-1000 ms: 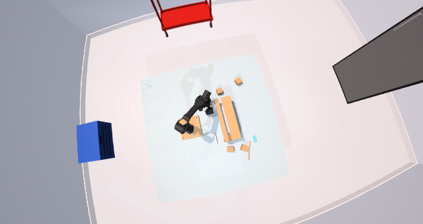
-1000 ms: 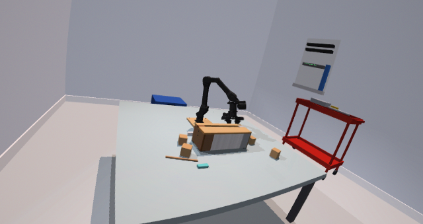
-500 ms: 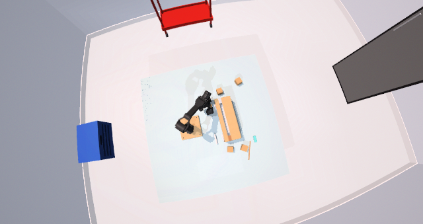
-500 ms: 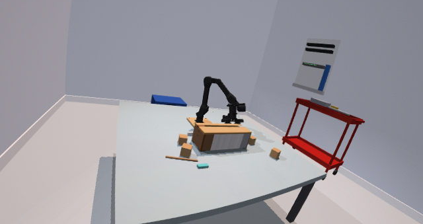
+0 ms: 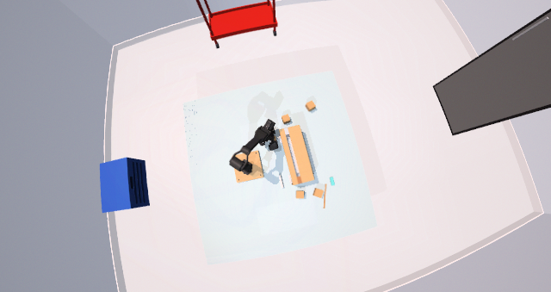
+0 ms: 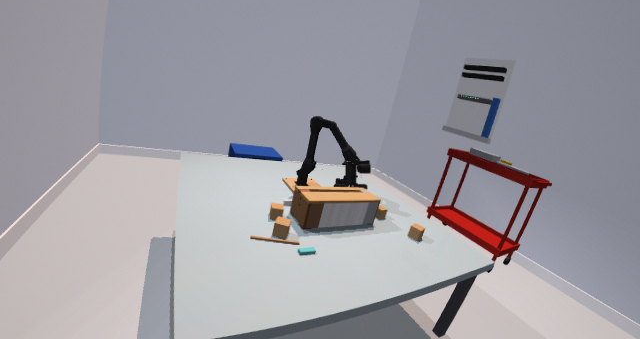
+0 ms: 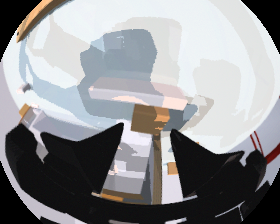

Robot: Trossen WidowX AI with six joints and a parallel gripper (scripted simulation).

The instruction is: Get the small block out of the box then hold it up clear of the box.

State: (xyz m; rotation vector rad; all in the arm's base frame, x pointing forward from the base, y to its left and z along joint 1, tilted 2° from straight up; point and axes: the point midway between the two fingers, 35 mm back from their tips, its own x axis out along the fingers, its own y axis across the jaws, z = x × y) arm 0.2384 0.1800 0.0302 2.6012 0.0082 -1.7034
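The tan block is 20 mm behind my gripper tip and 10 mm below it. Round my gripper tip: thin wooden stick (490 mm to the right, 250 mm ahead, 20 mm below); tan box (160 mm to the right, 70 mm ahead, 40 mm above).
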